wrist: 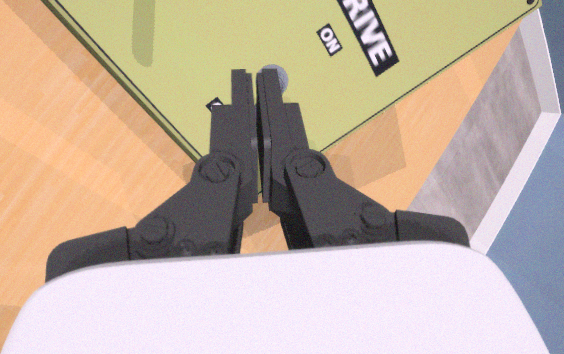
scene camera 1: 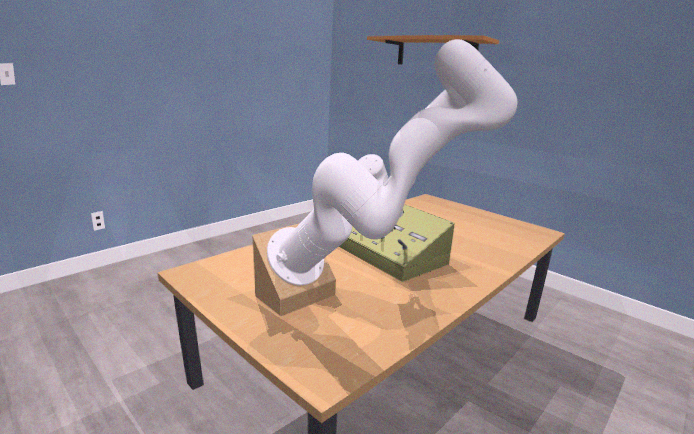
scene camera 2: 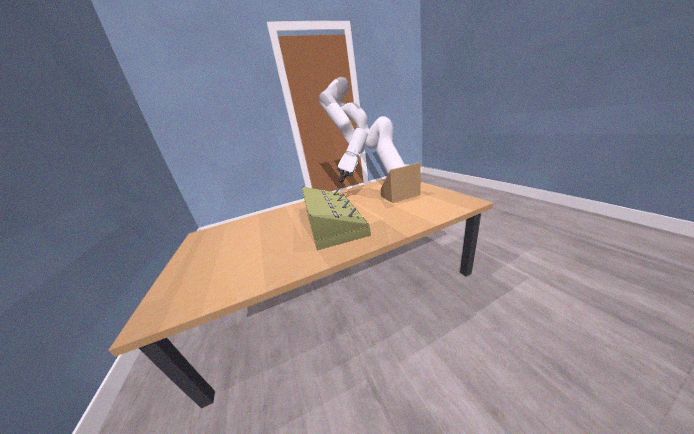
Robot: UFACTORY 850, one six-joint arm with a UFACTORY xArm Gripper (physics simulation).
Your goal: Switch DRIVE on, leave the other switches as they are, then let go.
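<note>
The DRIVE switch [scene camera 1: 403,245] [wrist: 281,79] is at the panel's near right corner; its grey base shows in the wrist view beside the right fingertip, while the fingers hide its lever. In scene camera 1 the lever seems to lean to the OFF side. The DRIVE label [wrist: 382,52] and ON label [wrist: 328,40] lie to the upper right; another small label [wrist: 215,103] is mostly covered. My gripper [scene camera 2: 341,179] [wrist: 253,101] is shut with nothing between its fingers, over the DRIVE switch. The arm hides it in scene camera 1. Whether the fingers touch the lever is hidden.
The green sloped panel [scene camera 1: 427,250] [scene camera 2: 340,232] [wrist: 180,45] stands on the wooden table [scene camera 1: 491,235] [scene camera 2: 240,266] [wrist: 60,150]. Other levers [scene camera 2: 353,211] stand in a row beside DRIVE. The arm's wooden base block [scene camera 1: 301,296] [scene camera 2: 406,184] stands on the low-edge side of the panel.
</note>
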